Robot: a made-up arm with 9 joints. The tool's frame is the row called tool.
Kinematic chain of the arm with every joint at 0, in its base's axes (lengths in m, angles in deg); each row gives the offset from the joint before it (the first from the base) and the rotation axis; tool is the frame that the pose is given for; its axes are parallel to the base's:
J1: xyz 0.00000 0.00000 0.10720 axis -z
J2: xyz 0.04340 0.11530 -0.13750 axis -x
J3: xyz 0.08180 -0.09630 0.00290 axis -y
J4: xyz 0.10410 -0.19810 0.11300 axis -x
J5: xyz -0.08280 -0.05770 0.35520 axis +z
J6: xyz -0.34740 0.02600 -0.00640 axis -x
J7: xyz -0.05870 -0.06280 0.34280 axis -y
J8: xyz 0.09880 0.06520 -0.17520 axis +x
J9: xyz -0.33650 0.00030 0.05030 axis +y
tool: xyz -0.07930 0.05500 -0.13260
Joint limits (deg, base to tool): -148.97..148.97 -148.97..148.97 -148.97..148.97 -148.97..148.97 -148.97..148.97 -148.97..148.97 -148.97..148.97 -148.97..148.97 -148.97..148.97
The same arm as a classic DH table. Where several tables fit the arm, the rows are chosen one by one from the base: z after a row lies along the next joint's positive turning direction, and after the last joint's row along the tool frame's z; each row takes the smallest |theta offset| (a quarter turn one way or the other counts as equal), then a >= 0, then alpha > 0; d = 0 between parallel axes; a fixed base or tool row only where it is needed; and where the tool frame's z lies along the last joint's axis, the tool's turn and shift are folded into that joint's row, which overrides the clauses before.
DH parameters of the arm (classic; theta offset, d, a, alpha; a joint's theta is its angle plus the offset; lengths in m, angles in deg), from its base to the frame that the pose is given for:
base (fixed): 0 0 0 180
J1: -90 0.0303 0.1153 90
J2: -90 -0.1252 0.0029 90
J3: 0 0.2944 0.113 -90
J4: -90 -0.0213 0.0577 -90
J5: 0 0.3488 -0.026 90
J6: 90 0.4061 0.3428 90
J7: 0 -0.0024 -0.1752 90
J8: 0 -0.2377 0.0503 90
J9: -90 0.0553 0.0793 -90
tool (fixed): 180 -0.1326 0 0
Joint limits (deg, base to tool): -148.97..148.97 -148.97..148.97 -148.97..148.97 -148.97..148.97 -148.97..148.97 -148.97..148.97 -148.97..148.97 -148.97..148.97 -148.97..148.97

